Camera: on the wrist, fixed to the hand. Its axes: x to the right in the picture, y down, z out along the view.
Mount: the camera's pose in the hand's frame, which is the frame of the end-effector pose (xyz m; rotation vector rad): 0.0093 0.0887 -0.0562 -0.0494 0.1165 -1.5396
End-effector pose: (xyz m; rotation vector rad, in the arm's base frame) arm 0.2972 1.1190 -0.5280 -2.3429 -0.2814 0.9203
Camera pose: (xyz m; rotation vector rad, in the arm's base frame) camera 0.3402 1.0263 -0.5539 -1.4477 -1.6918 -0.0223
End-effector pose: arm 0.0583 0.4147 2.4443 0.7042 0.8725 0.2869
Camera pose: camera 0.0244 0.5102 2.4734 -0.1667 1.2749 -1.0294
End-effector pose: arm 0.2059 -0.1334 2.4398 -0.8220 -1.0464 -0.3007
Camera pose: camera 0.2985 -0.1130 2.3937 0.1325 -1.3846 -1.6378
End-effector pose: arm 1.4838 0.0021 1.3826 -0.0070 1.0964 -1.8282
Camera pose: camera 1.5183 0.0219 1.2850 0.8009 -1.0140 2.4165
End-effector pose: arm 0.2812 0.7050 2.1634 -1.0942 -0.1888 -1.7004
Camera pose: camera 0.3220 0.6270 2.1054 0.7213 0.9665 2.6313
